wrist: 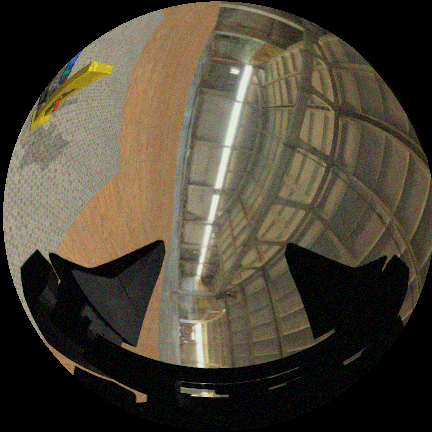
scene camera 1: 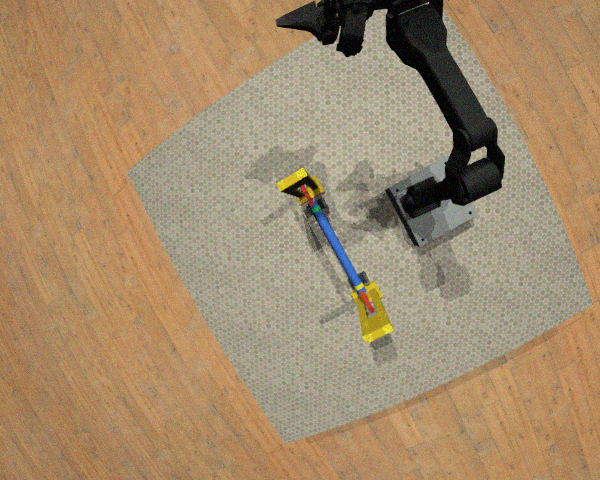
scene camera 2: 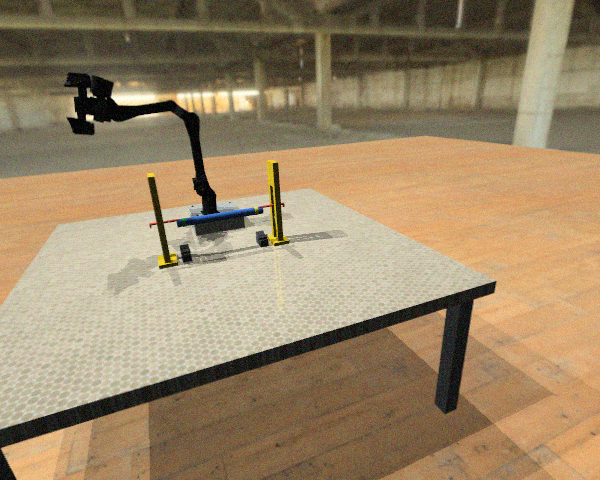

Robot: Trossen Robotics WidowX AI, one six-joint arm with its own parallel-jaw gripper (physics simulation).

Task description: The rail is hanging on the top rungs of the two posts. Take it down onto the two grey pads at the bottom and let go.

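Places are measured from the arm's base along level axes (x down, y ahead, z right), in millimetres.
Where they show: gripper, fingertip midpoint: point(wrist: 227, 249) point(scene camera 1: 272, 5) point(scene camera 2: 66, 101); arm's base, origin of the base link: point(scene camera 1: 413, 202) point(scene camera 2: 210, 212).
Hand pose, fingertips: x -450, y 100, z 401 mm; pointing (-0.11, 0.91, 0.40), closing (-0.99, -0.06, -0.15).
Observation:
Each offset is from my fingertips to the top centre of the thing. Level surfaces: height alone.
The rail, a blue bar @(dx +379, dy +159, dz -383 mm) point(scene camera 1: 340, 247) point(scene camera 2: 217, 216) with green and yellow bands and thin red ends, hangs level between two yellow posts. Its red ends pass through the first post @(dx +224, dy +143, dz -184 mm) point(scene camera 1: 291, 181) point(scene camera 2: 156, 200) point(wrist: 97, 68) and the second post @(dx +224, dy +175, dz -582 mm) point(scene camera 1: 377, 322) point(scene camera 2: 272, 175). The rail is well above two dark grey pads, one pad @(dx +481, dy +148, dz -245 mm) point(scene camera 2: 185, 253) near the green-banded end and the other pad @(dx +481, dy +170, dz -520 mm) point(scene camera 2: 261, 238) point(scene camera 1: 362, 276) near the yellow-banded end. My gripper point(scene camera 2: 75, 103) point(wrist: 227, 249) is open and empty, high up and away from the rail, pointing outward. It is partly cut off in scene camera 1.
The arm's grey base plate point(scene camera 1: 452, 220) point(scene camera 2: 220, 226) stands on the tiled table @(dx +525 mm) point(scene camera 1: 225, 325) point(scene camera 2: 325, 280), on one side of the posts. The posts rise above the rail. Wooden floor point(scene camera 1: 75, 300) surrounds the table. Shadows of the arm fall around the posts.

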